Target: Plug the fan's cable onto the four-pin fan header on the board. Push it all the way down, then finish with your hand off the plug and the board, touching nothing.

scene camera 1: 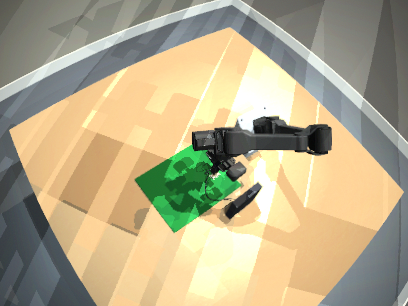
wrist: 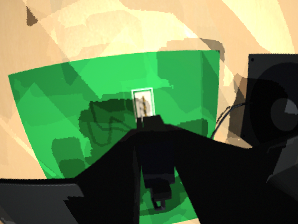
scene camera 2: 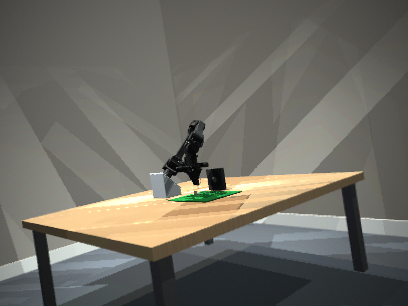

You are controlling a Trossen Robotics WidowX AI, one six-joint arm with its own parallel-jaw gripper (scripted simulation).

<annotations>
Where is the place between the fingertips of my gripper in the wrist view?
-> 151, 132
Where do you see a green board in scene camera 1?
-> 176, 187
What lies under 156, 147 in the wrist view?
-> A black fan plug.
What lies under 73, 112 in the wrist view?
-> A green board.
</annotations>
